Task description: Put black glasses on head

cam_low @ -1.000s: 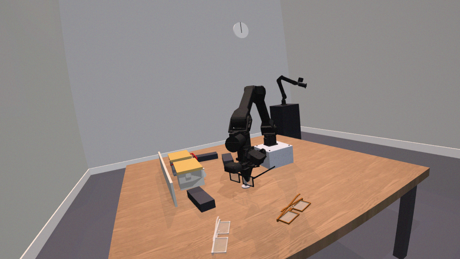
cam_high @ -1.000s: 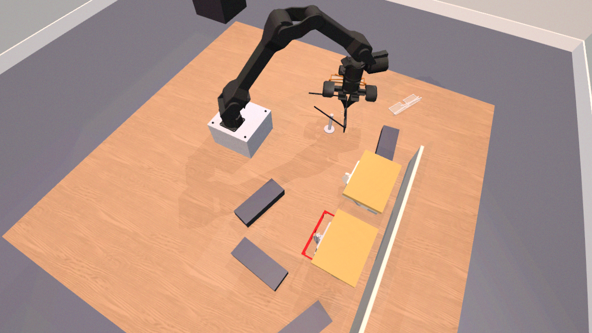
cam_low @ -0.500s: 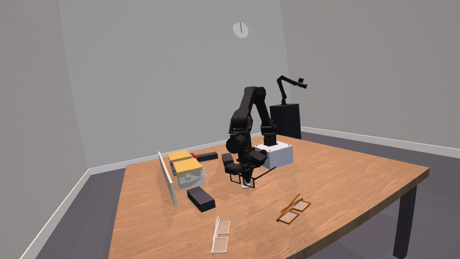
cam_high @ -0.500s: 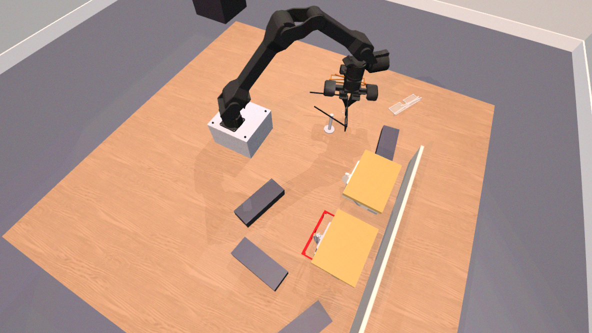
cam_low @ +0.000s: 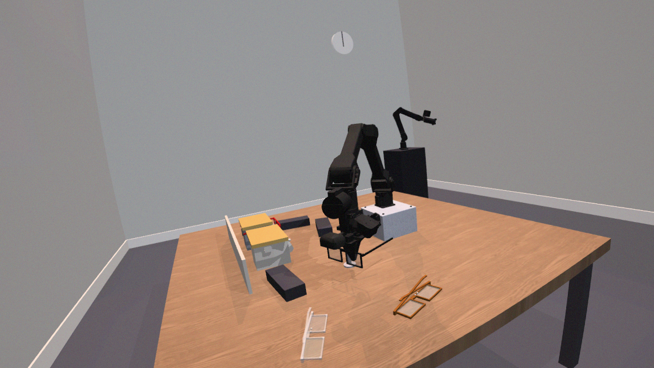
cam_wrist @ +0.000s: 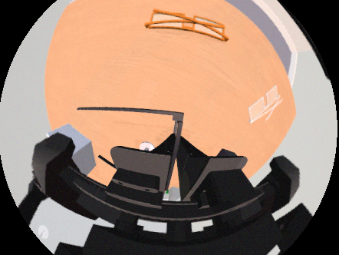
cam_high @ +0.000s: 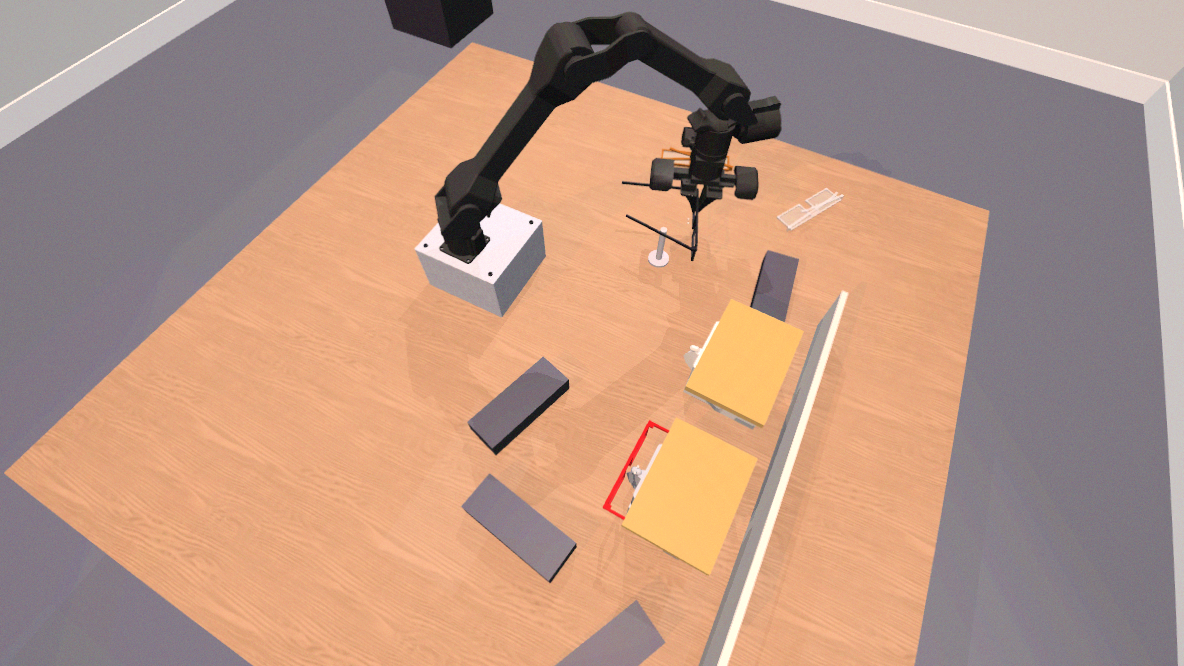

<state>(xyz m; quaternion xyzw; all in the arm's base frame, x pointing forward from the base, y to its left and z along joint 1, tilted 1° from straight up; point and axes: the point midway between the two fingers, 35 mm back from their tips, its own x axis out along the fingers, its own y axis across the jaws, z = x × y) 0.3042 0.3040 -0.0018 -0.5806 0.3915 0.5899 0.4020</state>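
My gripper tip is 3 cm past the white peg, 9 cm to the left of it and 4 cm above it. The rest, counted from my gripper tip: thin white panel 30 cm ahead, 39 cm to the right.
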